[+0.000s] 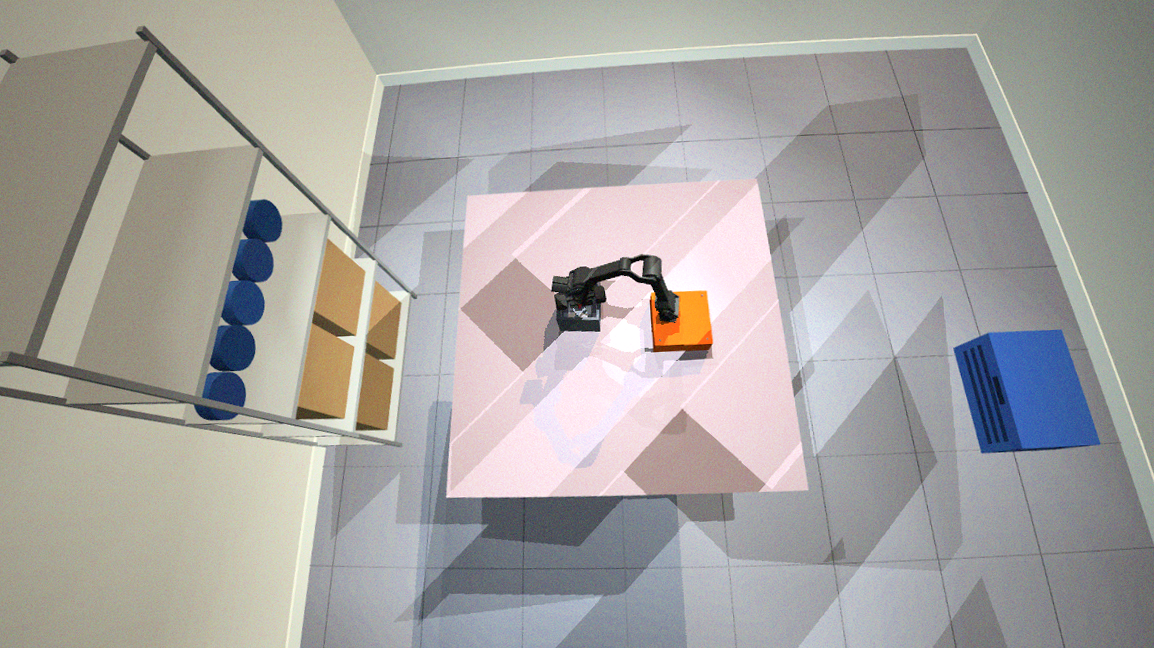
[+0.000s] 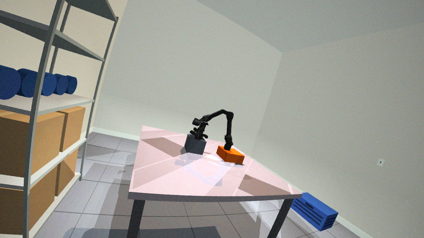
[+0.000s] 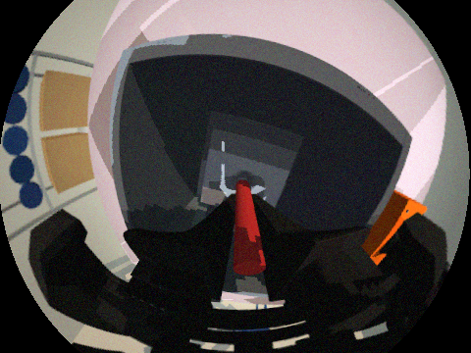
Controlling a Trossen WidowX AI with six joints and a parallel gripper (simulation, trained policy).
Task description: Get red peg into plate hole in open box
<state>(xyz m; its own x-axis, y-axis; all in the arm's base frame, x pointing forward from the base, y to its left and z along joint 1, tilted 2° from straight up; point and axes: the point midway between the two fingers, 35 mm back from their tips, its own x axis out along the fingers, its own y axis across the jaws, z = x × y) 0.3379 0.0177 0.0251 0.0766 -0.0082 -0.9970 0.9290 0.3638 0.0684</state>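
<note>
My gripper tip is now 20 mm below the red peg. Also, from my gripper tip: plate: 40 mm below.
</note>
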